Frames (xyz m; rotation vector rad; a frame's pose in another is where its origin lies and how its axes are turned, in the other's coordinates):
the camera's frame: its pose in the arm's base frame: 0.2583 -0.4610 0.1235 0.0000 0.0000 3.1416
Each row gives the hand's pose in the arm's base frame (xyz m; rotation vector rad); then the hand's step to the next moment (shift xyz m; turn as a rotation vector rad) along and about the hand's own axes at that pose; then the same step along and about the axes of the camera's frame.
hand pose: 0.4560 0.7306 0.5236 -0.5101 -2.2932 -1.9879
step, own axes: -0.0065 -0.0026 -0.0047 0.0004 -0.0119 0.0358
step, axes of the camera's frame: -0.0046 0.0062 -0.0034 -0.0021 -0.0336 -0.0171
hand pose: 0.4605 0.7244 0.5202 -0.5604 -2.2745 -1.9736
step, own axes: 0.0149 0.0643 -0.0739 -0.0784 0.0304 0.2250
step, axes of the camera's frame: 0.0063 0.0617 0.0773 -0.1226 -0.2041 -0.0322
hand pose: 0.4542 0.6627 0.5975 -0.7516 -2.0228 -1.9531
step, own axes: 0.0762 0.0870 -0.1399 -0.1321 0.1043 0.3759
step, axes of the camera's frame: 0.0455 0.1235 0.1250 -0.2329 -0.3396 -0.0082
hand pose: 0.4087 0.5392 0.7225 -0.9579 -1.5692 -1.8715
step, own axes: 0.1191 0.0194 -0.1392 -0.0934 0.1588 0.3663
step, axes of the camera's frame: 0.0855 0.1335 0.0938 -0.2486 -0.3214 0.0549
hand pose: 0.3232 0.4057 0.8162 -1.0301 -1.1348 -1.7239
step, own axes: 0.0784 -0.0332 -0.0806 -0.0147 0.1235 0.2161
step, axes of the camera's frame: 0.0726 0.0820 0.0418 -0.1605 -0.1741 0.0781
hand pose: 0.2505 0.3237 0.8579 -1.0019 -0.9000 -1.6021
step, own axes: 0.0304 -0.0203 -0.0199 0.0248 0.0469 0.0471
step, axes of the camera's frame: 0.0280 0.0244 0.0189 -0.0500 -0.0236 0.0444
